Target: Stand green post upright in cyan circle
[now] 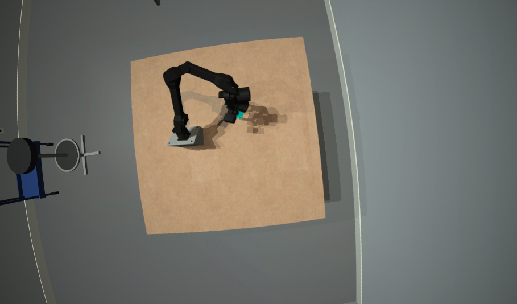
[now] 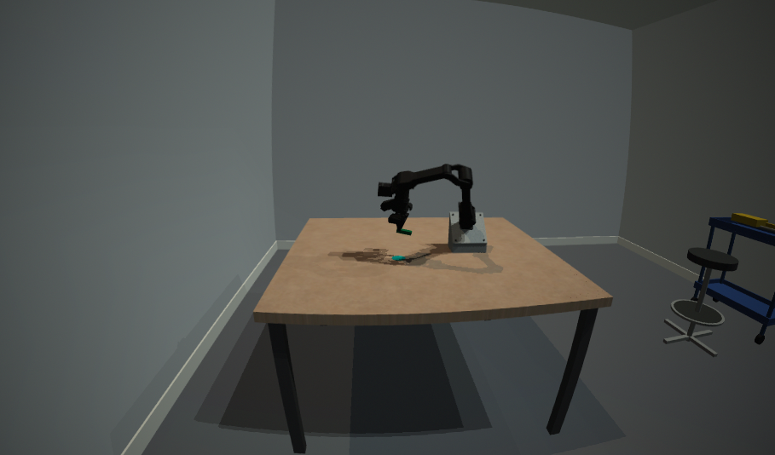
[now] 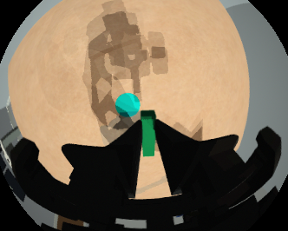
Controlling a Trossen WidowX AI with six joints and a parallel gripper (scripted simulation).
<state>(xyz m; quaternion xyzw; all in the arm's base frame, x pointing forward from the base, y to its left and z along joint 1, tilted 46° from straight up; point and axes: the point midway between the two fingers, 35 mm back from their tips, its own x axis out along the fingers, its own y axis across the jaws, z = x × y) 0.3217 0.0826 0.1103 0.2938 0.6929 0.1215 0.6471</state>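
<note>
My gripper tip is now 2 cm to the right of the cyan circle and 12 cm above it. The rest, counted from my gripper tip: green post (2 cm behind).
</note>
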